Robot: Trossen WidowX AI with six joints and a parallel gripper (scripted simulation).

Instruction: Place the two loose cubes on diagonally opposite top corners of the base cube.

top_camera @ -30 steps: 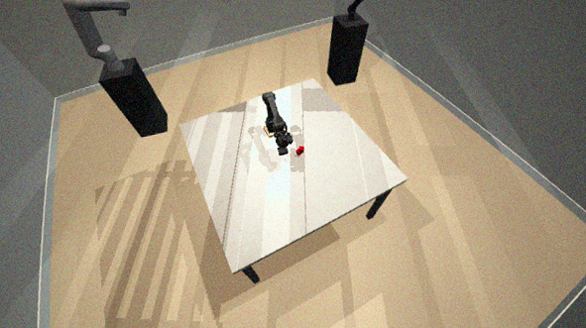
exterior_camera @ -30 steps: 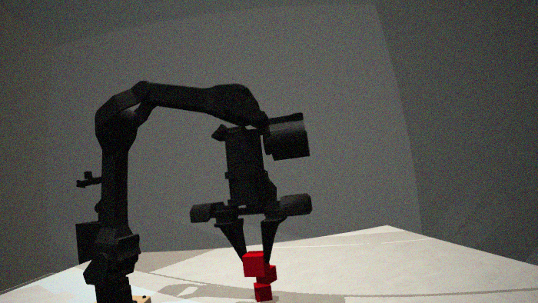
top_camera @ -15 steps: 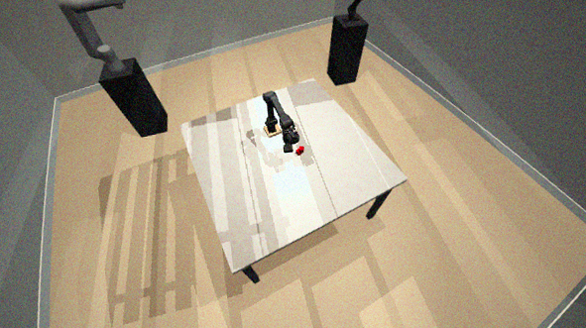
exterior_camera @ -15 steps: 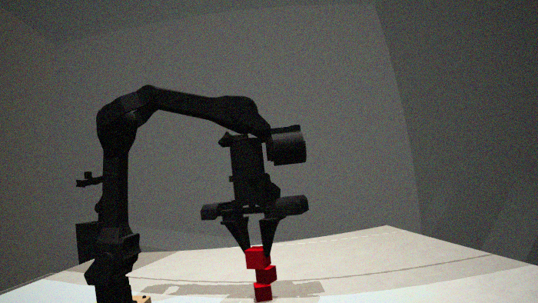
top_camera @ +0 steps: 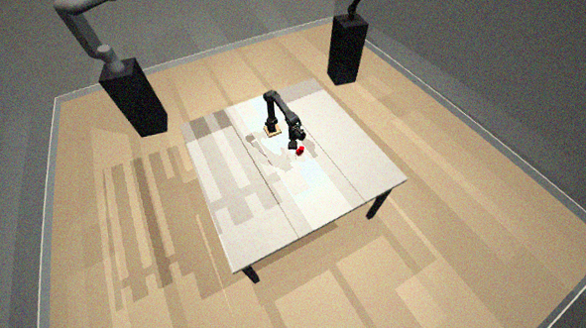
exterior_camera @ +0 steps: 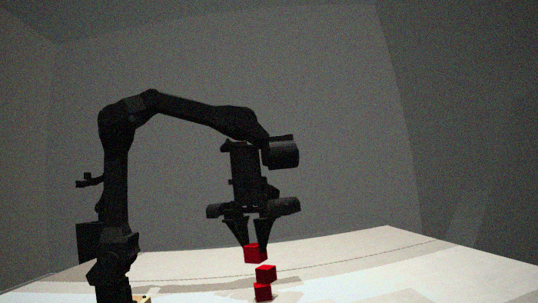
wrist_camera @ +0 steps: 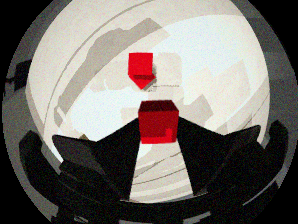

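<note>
Right now my gripper tip is 6 cm to the right of the red cube and 7 cm above it.
</note>
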